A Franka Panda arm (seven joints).
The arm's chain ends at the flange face. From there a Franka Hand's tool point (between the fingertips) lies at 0.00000 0.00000 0.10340 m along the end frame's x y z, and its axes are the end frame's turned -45 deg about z.
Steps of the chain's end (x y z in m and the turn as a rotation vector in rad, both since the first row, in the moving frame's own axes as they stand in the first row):
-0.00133 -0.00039 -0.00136 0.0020 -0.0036 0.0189
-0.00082 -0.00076 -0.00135 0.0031 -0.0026 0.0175
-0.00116 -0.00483 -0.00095 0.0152 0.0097 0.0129
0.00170 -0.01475 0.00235 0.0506 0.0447 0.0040
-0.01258 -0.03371 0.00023 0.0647 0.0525 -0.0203
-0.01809 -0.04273 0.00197 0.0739 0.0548 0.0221
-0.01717 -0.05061 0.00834 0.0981 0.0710 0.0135
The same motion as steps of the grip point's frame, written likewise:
-0.00078 -0.00163 -0.00136 0.0040 -0.0011 0.0189
0.00000 -0.00153 -0.00135 0.0040 0.0004 0.0175
0.00442 -0.00463 -0.00097 0.0039 0.0176 0.0129
0.01860 -0.00964 0.00211 0.0042 0.0674 0.0040
0.02349 -0.03371 -0.00013 0.0086 0.0829 -0.0203
0.02683 -0.04430 0.00153 0.0135 0.0910 0.0221
0.03599 -0.04982 0.00758 0.0192 0.1196 0.0135

